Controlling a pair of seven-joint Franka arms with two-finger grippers.
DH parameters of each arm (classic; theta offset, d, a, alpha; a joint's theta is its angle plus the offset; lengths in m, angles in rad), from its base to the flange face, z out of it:
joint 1: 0 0.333 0 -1.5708
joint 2: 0 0 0 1.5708
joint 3: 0 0.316 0.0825 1.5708
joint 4: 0 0 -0.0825 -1.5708
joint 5: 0 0.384 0 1.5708
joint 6: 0 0 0.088 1.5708
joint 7: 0 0.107 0 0
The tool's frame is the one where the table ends.
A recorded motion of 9 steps. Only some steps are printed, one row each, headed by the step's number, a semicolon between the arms.
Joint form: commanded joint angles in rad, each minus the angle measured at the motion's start. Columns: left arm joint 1, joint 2, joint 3, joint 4, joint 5, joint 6, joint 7; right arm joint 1, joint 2, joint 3, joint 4, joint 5, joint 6, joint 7.
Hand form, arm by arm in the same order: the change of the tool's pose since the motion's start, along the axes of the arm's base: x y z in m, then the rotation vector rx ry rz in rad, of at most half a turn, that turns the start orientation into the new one. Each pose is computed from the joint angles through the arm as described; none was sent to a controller.
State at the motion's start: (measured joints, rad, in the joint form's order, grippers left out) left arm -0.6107 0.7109 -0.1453 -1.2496 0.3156 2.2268 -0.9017; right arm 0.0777 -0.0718 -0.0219 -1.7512 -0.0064 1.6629 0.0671
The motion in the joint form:
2: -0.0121 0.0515 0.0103 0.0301 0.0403 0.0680 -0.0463; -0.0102 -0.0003 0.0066 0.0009 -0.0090 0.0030 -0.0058
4: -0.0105 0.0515 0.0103 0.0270 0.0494 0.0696 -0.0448; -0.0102 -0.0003 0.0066 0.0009 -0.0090 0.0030 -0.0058
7: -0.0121 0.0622 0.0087 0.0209 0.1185 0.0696 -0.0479; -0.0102 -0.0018 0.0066 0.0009 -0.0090 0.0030 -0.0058
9: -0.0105 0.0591 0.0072 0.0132 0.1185 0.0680 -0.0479; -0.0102 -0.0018 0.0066 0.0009 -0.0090 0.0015 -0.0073
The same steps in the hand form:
2: 0.0062 -0.0100 -0.0173 -0.0231 -0.0503 0.0117; 0.0004 -0.0027 0.0009 -0.0091 -0.0047 0.0032
4: 0.0068 -0.0089 -0.0186 -0.0158 -0.0549 0.0074; 0.0004 -0.0027 0.0009 -0.0091 -0.0047 0.0032
7: 0.0058 -0.0093 -0.0295 0.0372 -0.0844 -0.0227; 0.0001 -0.0027 0.0017 -0.0090 -0.0061 0.0032
9: 0.0048 -0.0083 -0.0311 0.0408 -0.0795 -0.0226; -0.0001 -0.0027 0.0015 -0.0090 -0.0046 0.0047

